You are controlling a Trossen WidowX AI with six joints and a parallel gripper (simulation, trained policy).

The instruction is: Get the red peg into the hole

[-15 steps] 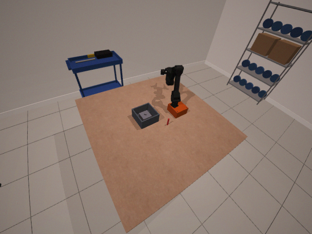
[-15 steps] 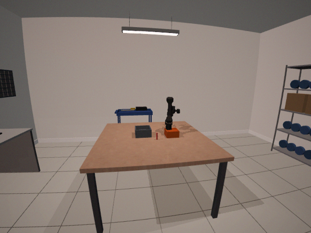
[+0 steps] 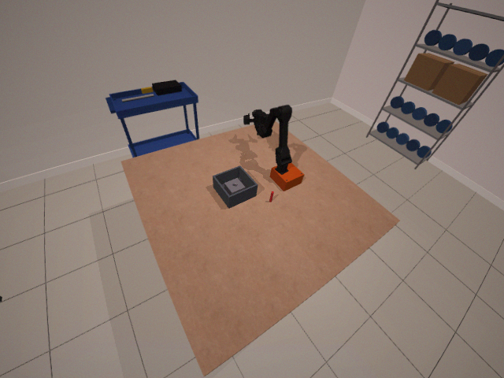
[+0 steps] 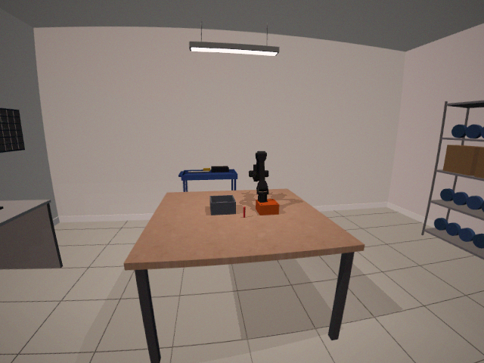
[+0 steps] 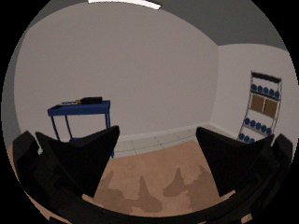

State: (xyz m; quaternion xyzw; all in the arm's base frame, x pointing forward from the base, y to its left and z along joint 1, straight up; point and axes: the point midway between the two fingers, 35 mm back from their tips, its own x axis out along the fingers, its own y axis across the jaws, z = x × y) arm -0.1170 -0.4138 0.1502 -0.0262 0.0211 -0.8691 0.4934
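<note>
Now: gripper tip 31 cm short of the red peg, 55 cm to the right of it and 19 cm above it. Also, from my gripper tip: light grey plate (44 cm ahead, 37 cm to the left, 18 cm below); then dark grey box (44 cm ahead, 37 cm to the left, 20 cm below).
</note>
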